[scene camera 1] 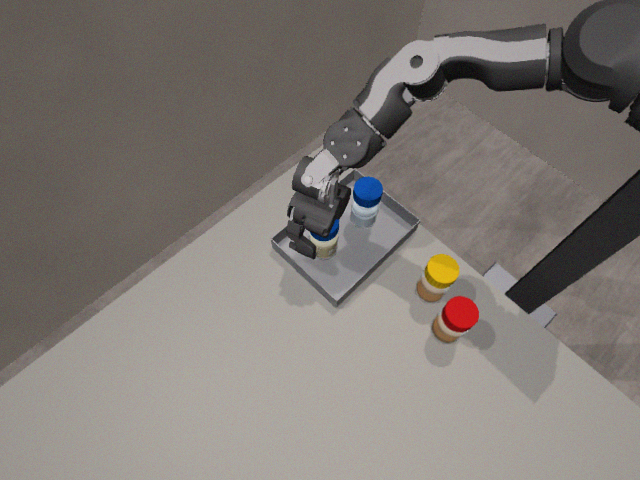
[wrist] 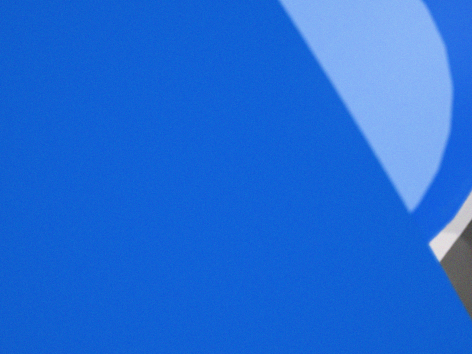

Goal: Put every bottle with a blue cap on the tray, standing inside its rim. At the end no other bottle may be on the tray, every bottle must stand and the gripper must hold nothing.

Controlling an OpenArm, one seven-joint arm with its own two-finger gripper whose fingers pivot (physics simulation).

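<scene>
A blue-capped bottle with a pale yellow body [scene camera 1: 325, 246] stands inside the tray [scene camera 1: 356, 263] near its left corner in the scene view. Its blue cap [wrist: 150, 175] fills most of the wrist view, very close to the camera. My gripper [scene camera 1: 323, 243] is open around this bottle, with one finger at its left side; the other finger is mostly hidden. A second blue-capped bottle with a clear, whitish body [scene camera 1: 366, 204] stands inside the tray's upper part. A yellow-capped bottle [scene camera 1: 438, 276] and a red-capped bottle [scene camera 1: 455, 319] stand on the table, outside the tray.
The table [scene camera 1: 232, 361] extends below and left of the tray. Its right edge runs close past the tray and the yellow-capped and red-capped bottles. The arm [scene camera 1: 382, 103] reaches in from the upper right, and a dark post [scene camera 1: 578, 248] stands beyond the table's right edge.
</scene>
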